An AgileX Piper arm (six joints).
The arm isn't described. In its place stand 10 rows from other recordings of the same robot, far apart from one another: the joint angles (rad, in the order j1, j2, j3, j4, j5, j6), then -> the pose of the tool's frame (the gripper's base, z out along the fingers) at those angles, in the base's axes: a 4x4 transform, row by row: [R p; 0 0 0 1], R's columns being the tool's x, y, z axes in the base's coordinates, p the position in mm.
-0.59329 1.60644 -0.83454 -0.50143 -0.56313 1.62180 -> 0.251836 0.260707 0.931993 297.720; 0.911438 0.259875 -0.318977 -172.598; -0.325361 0.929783 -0.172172 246.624; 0 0 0 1
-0.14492 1.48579 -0.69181 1.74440 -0.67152 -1.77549 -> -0.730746 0.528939 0.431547 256.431; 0.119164 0.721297 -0.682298 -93.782; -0.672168 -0.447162 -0.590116 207.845; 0 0 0 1
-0.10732 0.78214 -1.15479 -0.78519 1.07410 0.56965 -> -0.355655 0.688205 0.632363 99.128; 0.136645 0.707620 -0.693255 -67.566; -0.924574 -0.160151 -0.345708 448.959; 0 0 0 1
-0.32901 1.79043 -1.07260 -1.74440 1.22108 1.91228 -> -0.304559 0.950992 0.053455 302.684; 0.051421 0.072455 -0.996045 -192.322; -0.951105 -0.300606 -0.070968 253.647; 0 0 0 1
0.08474 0.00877 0.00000 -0.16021 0.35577 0.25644 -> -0.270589 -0.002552 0.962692 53.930; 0.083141 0.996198 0.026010 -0.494; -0.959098 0.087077 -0.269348 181.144; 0 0 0 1
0.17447 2.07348 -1.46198 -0.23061 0.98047 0.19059 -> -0.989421 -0.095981 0.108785 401.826; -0.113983 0.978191 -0.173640 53.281; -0.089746 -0.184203 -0.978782 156.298; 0 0 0 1
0.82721 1.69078 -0.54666 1.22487 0.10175 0.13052 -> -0.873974 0.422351 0.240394 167.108; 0.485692 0.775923 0.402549 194.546; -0.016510 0.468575 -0.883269 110.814; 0 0 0 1
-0.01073 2.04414 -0.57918 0.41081 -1.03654 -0.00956 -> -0.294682 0.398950 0.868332 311.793; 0.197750 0.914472 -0.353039 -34.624; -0.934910 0.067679 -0.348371 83.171; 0 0 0 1
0.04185 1.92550 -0.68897 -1.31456 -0.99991 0.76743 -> -0.446269 -0.809629 0.381241 291.405; -0.219112 0.511905 0.830628 86.337; -0.867660 0.287149 -0.405847 117.665; 0 0 0 1
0.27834 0.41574 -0.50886 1.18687 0.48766 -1.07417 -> -0.060165 -0.662599 0.746554 67.928; 0.046212 0.745258 0.665173 60.528; -0.997118 0.074520 -0.014218 337.685; 0 0 0 1
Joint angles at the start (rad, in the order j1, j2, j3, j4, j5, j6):
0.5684, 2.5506, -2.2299, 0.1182, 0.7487, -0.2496
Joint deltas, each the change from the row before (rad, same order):
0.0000, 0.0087, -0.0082, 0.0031, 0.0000, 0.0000
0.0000, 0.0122, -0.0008, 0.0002, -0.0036, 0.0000
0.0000, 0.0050, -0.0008, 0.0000, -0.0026, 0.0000
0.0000, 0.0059, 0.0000, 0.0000, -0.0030, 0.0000
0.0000, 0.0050, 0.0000, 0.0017, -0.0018, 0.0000
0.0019, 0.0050, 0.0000, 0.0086, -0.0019, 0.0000
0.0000, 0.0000, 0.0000, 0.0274, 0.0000, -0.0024
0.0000, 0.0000, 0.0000, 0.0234, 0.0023, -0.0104
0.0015, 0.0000, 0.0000, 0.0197, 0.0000, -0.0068
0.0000, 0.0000, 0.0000, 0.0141, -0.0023, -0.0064
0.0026, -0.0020, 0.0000, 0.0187, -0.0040, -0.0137
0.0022, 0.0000, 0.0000, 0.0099, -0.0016, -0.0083
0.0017, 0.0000, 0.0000, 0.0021, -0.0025, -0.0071
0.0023, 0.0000, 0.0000, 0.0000, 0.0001, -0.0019
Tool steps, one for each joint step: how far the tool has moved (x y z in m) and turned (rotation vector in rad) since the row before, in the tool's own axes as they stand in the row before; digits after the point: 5 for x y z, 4 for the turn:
0.00046, 0.00006, 0.00254, -0.0021, 0.0000, 0.0023
0.00321, 0.00004, 0.00553, -0.0011, 0.0077, 0.0011
0.00110, -0.00003, 0.00218, 0.0000, 0.0016, 0.0003
0.00155, 0.00000, 0.00274, -0.0002, 0.0029, 0.0005
0.00136, 0.00012, 0.00232, -0.0015, 0.0029, 0.0017
0.00110, 0.00156, 0.00240, -0.0069, 0.0016, 0.0052
-0.00043, 0.00162, -0.00002, -0.0178, -0.0046, 0.0179
-0.00017, 0.00144, -0.00001, -0.0158, -0.0018, 0.0069
-0.00041, 0.00199, 0.00008, -0.0136, -0.0034, 0.0065
-0.00044, 0.00077, 0.00000, -0.0085, -0.0048, 0.0040
-0.00143, 0.00249, -0.00074, -0.0122, -0.0091, -0.0023
-0.00042, 0.00175, 0.00017, -0.0071, -0.0033, -0.0027
-0.00034, 0.00099, 0.00014, -0.0016, -0.0027, -0.0069
-0.00011, 0.00127, 0.00019, -0.0013, 0.0002, -0.0038

